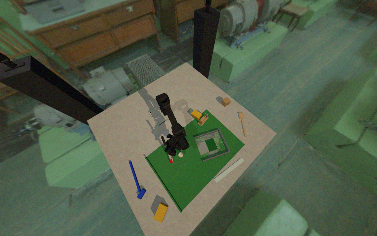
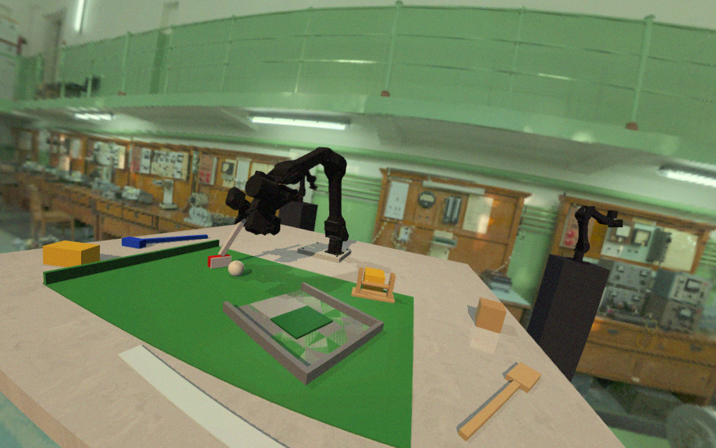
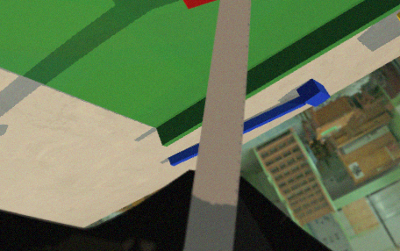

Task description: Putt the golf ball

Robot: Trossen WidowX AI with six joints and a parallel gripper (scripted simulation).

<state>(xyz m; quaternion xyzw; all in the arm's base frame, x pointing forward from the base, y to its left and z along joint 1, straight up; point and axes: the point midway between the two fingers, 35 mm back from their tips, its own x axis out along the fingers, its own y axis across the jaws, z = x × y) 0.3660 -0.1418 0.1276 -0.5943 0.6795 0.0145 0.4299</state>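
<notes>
Now: the white golf ball 70 mm ahead of my gripper tip, 90 mm to the left of it and 100 mm below it. The rest, counted from my gripper tip: green mat 110 mm ahead, 220 mm to the left, 120 mm below; then red putter 10 mm ahead, 20 mm to the left, 10 mm below; then blue putter 50 mm ahead, 300 mm to the right, 110 mm below.
</notes>
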